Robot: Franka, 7 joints.
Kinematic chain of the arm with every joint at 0, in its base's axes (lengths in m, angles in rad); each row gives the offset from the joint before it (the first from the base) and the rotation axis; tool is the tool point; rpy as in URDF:
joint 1: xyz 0 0 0.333 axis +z
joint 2: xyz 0 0 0 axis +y
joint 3: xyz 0 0 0.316 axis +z
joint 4: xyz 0.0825 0 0 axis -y
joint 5: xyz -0.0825 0 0.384 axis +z
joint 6: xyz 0 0 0 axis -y
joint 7: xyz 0.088 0 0 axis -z
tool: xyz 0 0 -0.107 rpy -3.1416 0 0
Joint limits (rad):
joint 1: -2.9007..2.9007
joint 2: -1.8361..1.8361
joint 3: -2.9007..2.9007
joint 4: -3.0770..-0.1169
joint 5: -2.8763..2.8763
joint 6: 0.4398..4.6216
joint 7: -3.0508..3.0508
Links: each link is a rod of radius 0.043 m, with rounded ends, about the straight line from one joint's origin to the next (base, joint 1, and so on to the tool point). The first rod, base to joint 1, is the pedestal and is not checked.
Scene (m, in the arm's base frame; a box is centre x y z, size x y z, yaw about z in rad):
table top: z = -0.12
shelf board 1: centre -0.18 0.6 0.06 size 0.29 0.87 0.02 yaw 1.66
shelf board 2: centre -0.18 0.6 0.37 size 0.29 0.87 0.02 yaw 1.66
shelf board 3: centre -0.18 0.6 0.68 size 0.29 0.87 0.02 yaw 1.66
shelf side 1: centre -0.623 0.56 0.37 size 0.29 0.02 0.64 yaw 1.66
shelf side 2: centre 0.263 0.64 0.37 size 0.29 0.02 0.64 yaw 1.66
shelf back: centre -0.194 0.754 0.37 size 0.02 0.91 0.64 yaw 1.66
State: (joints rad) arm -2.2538 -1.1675 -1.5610 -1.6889 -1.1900 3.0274 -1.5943
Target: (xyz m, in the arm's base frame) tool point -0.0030 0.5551 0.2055
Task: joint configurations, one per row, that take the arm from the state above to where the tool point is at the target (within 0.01 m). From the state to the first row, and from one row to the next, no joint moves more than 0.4 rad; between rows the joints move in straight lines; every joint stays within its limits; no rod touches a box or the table.
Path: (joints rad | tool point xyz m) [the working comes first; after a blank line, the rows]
Joints at the target: -2.7976 -1.1349 -2.0476 -2.1815 -1.2622 2.9983 -1.5943
Straight joint move there: touches shelf board 2.

1: -1.9110 -1.0669 -1.5731 -1.9665 -1.5273 2.7353 -1.7641 | -0.5074 0.3411 0.4594
2: -1.5683 -0.9664 -1.5851 -2.2441 -1.8645 2.4433 -1.9339 | -0.5427 0.0490 0.3568
3: -1.2255 -0.8658 -1.5972 -2.5218 -2.2018 2.1512 -2.1038 | -0.4398 -0.1609 0.2709
4: -0.8827 -0.7652 -1.6092 -2.7994 -2.5390 1.8591 -2.2736 | -0.2789 -0.2683 0.2167
5: -0.5400 -0.6647 -1.6213 -3.0770 -2.8763 1.5671 -2.4434 | -0.1063 -0.2823 0.1941
6: -0.9334 -0.6389 -1.7532 -3.0292 -2.6630 1.9126 -2.3019 | -0.2001 -0.1886 0.1488
7: -1.3269 -0.6131 -1.8850 -2.9813 -2.4498 2.2582 -2.1604 | -0.2360 -0.0826 0.1282
8: -1.7203 -0.5873 -2.0169 -2.9335 -2.2365 2.6038 -2.0188 | -0.2402 0.0171 0.1301
9: -2.1138 -0.5616 -2.1487 -2.8857 -2.0232 2.9494 -1.8773 | -0.2189 0.1254 0.1479
10: -2.5072 -0.5358 -2.2806 -2.8379 -1.8100 3.2950 -1.7358 | -0.1408 0.2416 0.1744
11: -2.9007 -0.5100 -2.4125 -2.7900 -1.5967 3.6406 -1.5943 | 0.0186 0.3138 0.2055
12: -2.8491 -0.8225 -2.2300 -2.4858 -1.4294 3.3194 -1.5943 | 0.0044 0.4385 0.1921
13: -2.7976 -1.1349 -2.0476 -2.1815 -1.2622 2.9983 -1.5943 | -0.0030 0.5551 0.2055

